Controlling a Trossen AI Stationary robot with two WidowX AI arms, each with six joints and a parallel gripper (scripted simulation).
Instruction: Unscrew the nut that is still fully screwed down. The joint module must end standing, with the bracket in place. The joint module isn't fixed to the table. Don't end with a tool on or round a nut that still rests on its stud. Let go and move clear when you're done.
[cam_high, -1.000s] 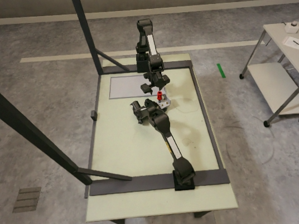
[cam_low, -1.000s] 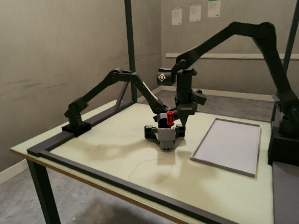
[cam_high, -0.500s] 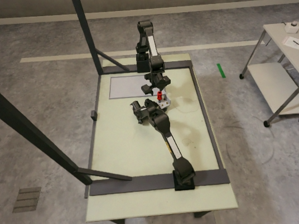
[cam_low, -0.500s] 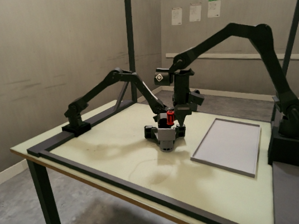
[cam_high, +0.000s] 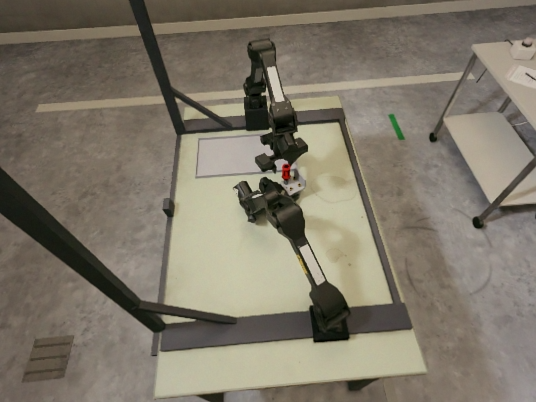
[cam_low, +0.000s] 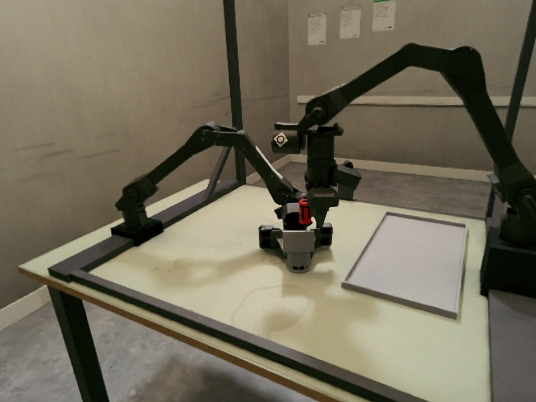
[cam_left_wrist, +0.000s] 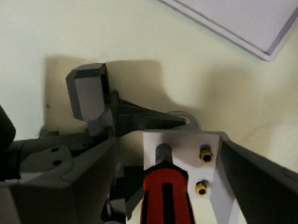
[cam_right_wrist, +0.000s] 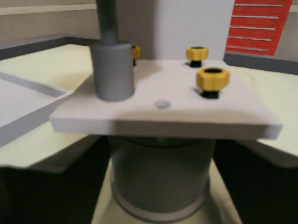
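Right now the red-handled nut driver is 3 cm to the right of my left hand, 3 cm below it and 1 cm ahead of it. From my left hand the other things lie so: nut: 7 cm below, 6 cm to the right, 2 cm ahead; then pale bracket: 7 cm below, 4 cm to the right, 3 cm ahead; then grey joint module: 11 cm below, 4 cm to the right, 3 cm ahead.
Now: the grey joint module 20 mm ahead of my right hand and 10 mm to the left of it. The rest, counted from my right hand: nut (40 mm above, 10 mm to the right, 10 mm ahead); pale bracket (40 mm above, 30 mm ahead, 10 mm to the left); red-handled nut driver (80 mm above, 20 mm to the left).
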